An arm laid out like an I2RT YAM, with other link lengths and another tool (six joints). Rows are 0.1 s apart.
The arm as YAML. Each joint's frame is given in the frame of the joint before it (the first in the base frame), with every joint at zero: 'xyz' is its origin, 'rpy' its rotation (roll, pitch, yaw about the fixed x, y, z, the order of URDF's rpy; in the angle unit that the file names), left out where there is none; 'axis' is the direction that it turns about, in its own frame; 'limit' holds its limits. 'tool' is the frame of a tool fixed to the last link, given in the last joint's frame.
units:
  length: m
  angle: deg
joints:
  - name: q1
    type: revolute
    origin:
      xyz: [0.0, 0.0, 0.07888]
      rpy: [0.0, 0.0, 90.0]
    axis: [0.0, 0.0, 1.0]
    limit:
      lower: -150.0
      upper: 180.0
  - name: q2
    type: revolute
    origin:
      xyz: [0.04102, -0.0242, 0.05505]
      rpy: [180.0, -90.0, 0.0]
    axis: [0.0, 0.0, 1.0]
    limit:
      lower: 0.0
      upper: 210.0
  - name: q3
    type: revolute
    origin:
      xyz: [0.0, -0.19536, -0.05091]
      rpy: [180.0, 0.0, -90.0]
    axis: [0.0, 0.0, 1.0]
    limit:
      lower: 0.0
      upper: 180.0
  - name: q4
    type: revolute
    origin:
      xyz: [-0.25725, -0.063, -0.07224]
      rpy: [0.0, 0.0, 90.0]
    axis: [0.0, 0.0, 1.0]
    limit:
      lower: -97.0
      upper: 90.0
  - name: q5
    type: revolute
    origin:
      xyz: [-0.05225, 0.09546, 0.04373]
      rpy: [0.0, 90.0, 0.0]
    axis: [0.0, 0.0, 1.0]
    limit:
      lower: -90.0
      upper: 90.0
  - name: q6
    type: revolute
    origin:
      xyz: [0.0, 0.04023, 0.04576]
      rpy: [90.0, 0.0, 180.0]
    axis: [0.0, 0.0, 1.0]
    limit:
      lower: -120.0
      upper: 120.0
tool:
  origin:
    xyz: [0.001, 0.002, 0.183]
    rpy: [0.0, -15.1, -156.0]
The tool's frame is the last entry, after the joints.
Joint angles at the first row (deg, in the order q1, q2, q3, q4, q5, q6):
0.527, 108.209, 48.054, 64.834, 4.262, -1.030
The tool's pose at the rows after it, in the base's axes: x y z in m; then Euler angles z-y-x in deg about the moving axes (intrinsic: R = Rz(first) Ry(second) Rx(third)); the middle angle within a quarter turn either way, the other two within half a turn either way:
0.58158, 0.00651, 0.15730, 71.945, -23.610, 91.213
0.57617, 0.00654, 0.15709, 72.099, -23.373, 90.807
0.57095, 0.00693, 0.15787, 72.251, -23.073, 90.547
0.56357, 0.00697, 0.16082, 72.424, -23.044, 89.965
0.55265, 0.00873, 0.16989, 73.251, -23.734, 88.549
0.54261, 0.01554, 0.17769, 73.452, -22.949, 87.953
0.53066, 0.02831, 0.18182, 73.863, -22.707, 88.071
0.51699, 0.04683, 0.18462, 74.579, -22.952, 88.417
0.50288, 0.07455, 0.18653, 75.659, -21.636, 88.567
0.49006, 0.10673, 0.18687, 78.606, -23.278, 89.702
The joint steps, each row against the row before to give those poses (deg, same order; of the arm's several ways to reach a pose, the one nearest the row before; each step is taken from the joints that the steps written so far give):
0.001, -0.088, -0.819, 0.976, -0.042, -0.181
0.000, -0.724, -1.571, 1.150, -0.022, -0.343
0.022, -1.151, -1.553, 0.560, -0.061, -0.357
0.042, -1.660, -2.114, 0.970, 0.078, -0.204
0.166, -2.674, -2.966, 1.719, -0.069, 0.269
1.182, -3.932, -2.785, -0.780, 1.087, -1.071
2.084, -4.338, -3.225, -1.253, 1.587, -0.408
3.123, -4.511, -3.332, -1.393, 2.299, 0.047
4.818, -4.088, -2.590, -1.864, 3.510, -1.620
4.457, -3.339, -1.809, -2.142, 1.294, 1.851

